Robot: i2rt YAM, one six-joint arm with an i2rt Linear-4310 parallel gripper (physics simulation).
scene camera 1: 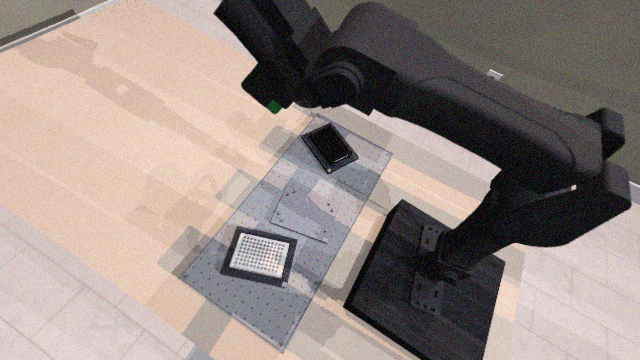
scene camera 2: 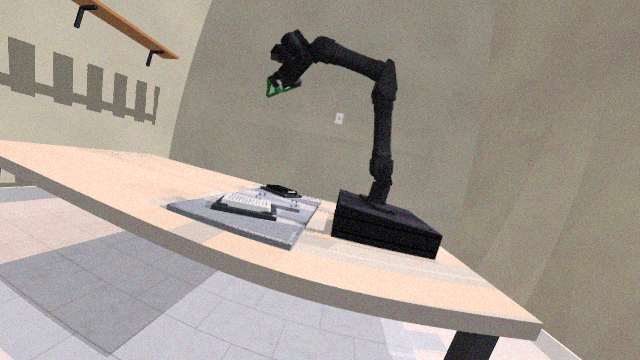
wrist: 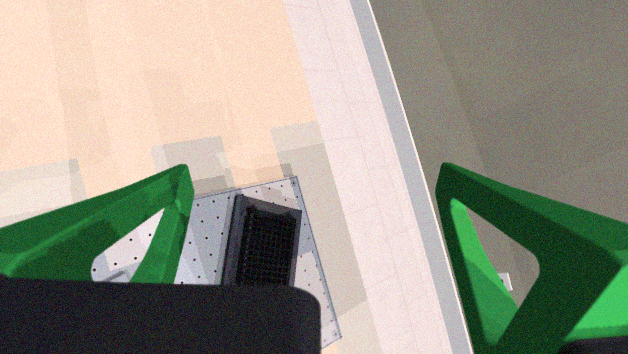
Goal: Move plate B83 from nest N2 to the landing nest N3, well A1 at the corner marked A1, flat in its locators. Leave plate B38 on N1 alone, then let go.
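A white well plate (scene camera 1: 260,255) (scene camera 2: 246,202) sits in a dark nest (scene camera 1: 250,277) at the near end of the perforated board. A black well plate (scene camera 1: 328,142) (scene camera 2: 281,189) (wrist: 268,250) sits in a dark nest at the far end; the hand's dark body hides its lower part in the wrist view. Between them is a pale nest (scene camera 1: 300,212) with small upright locators and no plate on it. I cannot read any plate or nest label or the A1 mark. My gripper (scene camera 2: 284,90) (wrist: 314,177) is open and empty, high above the board; one green fingertip shows in scene camera 1.
The perforated board (scene camera 1: 270,320) (scene camera 2: 240,235) (wrist: 205,220) lies on the wooden table (scene camera 1: 125,165) (scene camera 2: 400,280). The arm's black base block (scene camera 1: 380,280) (scene camera 2: 385,237) stands beside the board. A wall with an outlet (scene camera 2: 339,118) rises behind the table, and a wooden shelf (scene camera 2: 125,25) is at upper left.
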